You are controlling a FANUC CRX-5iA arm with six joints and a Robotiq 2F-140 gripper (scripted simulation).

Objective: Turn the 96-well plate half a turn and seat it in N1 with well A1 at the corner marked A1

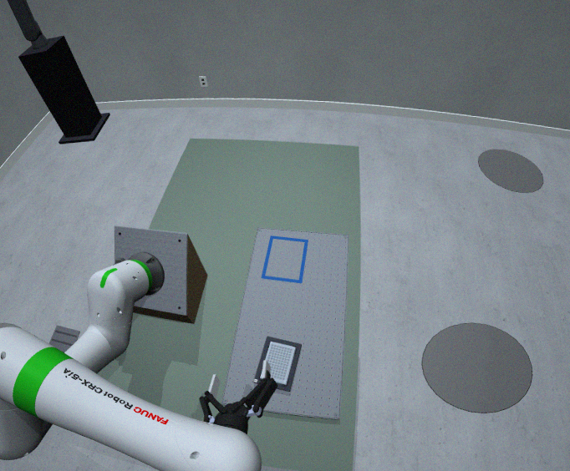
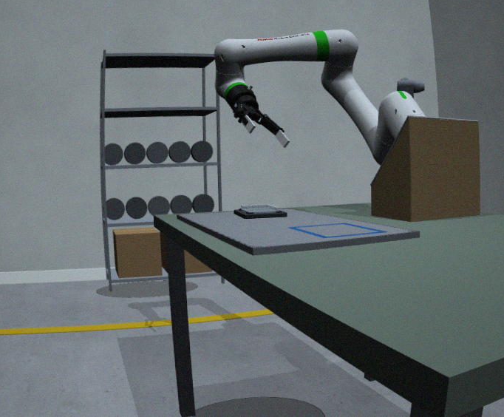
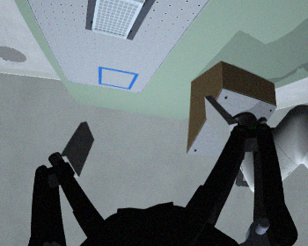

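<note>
Now: hand 8 cm short of the white 96-well plate, 8 cm to the right of it and 22 cm above it. The rest, counted from my hand: dark plate nest N1: 8 cm ahead, 8 cm to the left, 23 cm below; then white mark: 1 cm ahead, 2 cm to the left, 22 cm below.
</note>
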